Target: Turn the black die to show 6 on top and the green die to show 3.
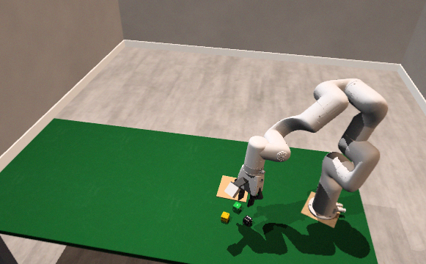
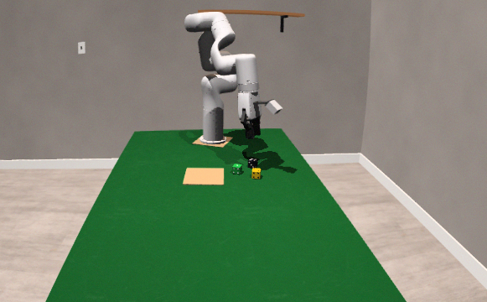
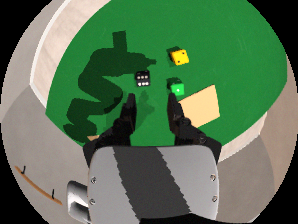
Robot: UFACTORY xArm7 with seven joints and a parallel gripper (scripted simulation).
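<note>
Now: hand 13 cm above the black die, 2 cm past it and 1 cm to the right of it. Round my hand: green die: 13 cm below, 6 cm to the right, 4 cm ahead; then tan mat: 18 cm to the right, 14 cm below, 7 cm ahead; then yellow die: 13 cm below, 8 cm ahead, 1 cm to the left.
</note>
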